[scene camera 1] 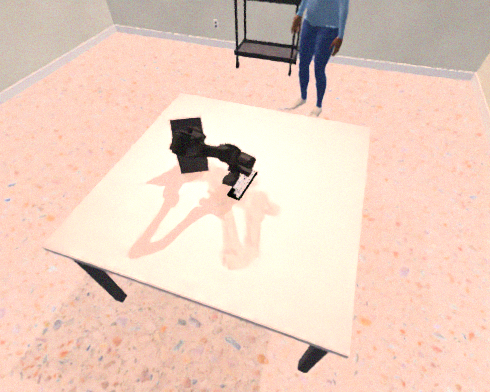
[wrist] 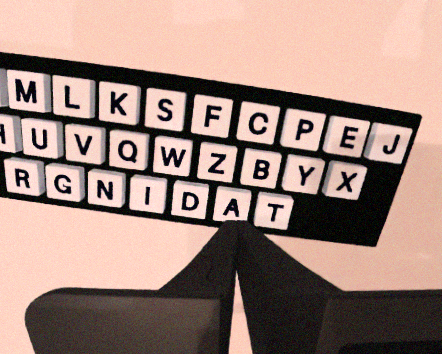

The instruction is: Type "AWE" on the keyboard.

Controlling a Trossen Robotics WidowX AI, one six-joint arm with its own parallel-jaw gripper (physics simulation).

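Frame: origin at the arm's base, x ahead, y left, z up, level; metres.
Where they show: gripper, fingertip midpoint: (scene camera 1: 236, 181) (wrist: 235, 229).
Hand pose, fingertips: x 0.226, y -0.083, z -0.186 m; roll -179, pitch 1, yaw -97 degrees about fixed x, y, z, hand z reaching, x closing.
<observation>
Things, the pixels of their top centre, and the offset from my fingertips. Level surfaces: height alone.
- black keyboard, middle of its top: (wrist: 183, 159) (scene camera 1: 242, 181) dz -0.016, dx +0.029, dy +0.020 m
- W key, middle of its top: (wrist: 172, 157) dz -0.016, dx +0.030, dy +0.025 m
- E key, middle of its top: (wrist: 348, 137) dz -0.016, dx +0.032, dy -0.053 m
- white table, its level: dz -0.032 m
A black keyboard (scene camera 1: 243, 185) (wrist: 335, 218) with white letter keys lies on the table. In the wrist view, the A key (wrist: 231, 206) is in the bottom row between D and T, the W key (wrist: 173, 156) is in the middle row between Q and Z, and the E key (wrist: 347, 137) is in the top row between P and J. My gripper (wrist: 235, 229) is shut and empty. Its tips overlap the lower edge of the A key in that view; whether they touch it I cannot tell. In the scene view the arm partly hides the keyboard.
The robot arm (scene camera 1: 215, 151) reaches from its black base plate (scene camera 1: 194, 164) across the white table (scene camera 1: 305, 240). Arm shadows fall on the table. Behind the table stand a person (scene camera 1: 320, 45) in blue and a black cart (scene camera 1: 265, 58).
</observation>
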